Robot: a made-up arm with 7 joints.
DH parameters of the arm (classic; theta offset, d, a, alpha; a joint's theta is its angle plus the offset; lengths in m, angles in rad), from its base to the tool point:
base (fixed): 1.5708 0.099 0 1.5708
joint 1: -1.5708 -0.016 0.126 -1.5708
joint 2: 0 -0.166 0.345 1.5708
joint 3: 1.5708 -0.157 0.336 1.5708
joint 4: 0 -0.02 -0.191 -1.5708
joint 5: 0 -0.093 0.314 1.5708
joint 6: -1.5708 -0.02 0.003 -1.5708
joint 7: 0 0.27 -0.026 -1.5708
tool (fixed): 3.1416 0.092 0 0
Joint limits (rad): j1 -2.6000..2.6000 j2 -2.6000..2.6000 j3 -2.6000..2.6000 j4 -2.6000..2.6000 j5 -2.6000..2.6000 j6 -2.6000..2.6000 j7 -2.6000..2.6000
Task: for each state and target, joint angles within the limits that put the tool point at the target. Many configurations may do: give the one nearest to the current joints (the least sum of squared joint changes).
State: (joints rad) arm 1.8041 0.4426 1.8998 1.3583 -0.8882 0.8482 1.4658
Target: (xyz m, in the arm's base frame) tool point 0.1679 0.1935 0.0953
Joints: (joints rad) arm 2.0443 0.5484 1.7835 1.2669 -0.3504 0.2393 1.3657
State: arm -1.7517 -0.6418 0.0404 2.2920 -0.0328 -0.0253 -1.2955
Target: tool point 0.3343 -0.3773 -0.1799
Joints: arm -1.6308 -0.3043 -0.0482 1.8814 -0.0846 -0.2847 -1.3449
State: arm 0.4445 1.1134 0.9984 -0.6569 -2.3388 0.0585 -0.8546
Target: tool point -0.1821 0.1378 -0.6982
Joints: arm 0.0405 0.7166 1.0662 -0.9657 -2.6000 0.1925 -0.8453
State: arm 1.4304 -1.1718 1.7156 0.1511 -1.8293 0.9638 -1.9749
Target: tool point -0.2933 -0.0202 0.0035
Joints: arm 1.2638 -0.8268 2.3042 0.0979 -1.0881 0.8563 -1.8447
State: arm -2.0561 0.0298 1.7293 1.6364 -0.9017 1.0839 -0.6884
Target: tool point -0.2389 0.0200 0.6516
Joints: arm -2.4240 0.4562 2.0893 2.0628 0.1395 1.3891 -0.5350
